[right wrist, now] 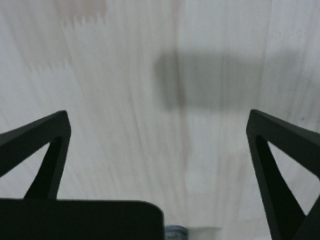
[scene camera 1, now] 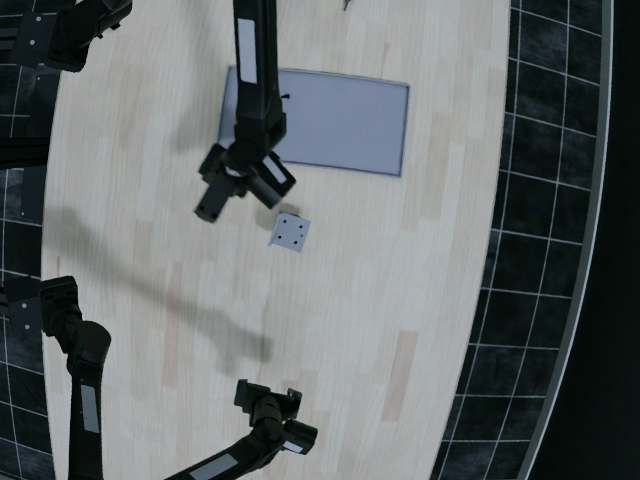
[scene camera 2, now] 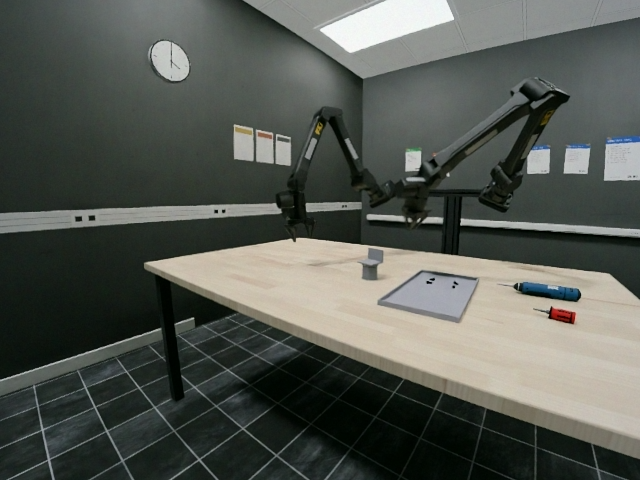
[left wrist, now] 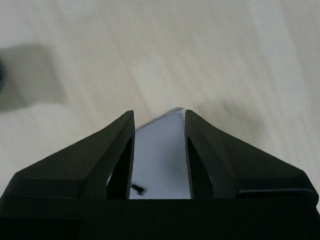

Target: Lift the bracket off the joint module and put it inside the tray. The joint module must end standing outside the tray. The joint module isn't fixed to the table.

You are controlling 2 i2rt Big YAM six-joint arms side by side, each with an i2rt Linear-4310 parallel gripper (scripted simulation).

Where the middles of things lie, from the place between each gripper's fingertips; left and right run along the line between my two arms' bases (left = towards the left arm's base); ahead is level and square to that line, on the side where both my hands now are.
My left hand is 18 cm above the grey tray [scene camera 2: 439,296], 17 cm short of it and 14 cm to the right of it.
Now: right hand [scene camera 1: 267,385] 590 mm to the right of the grey tray, 120 mm above it and 70 mm short of it.
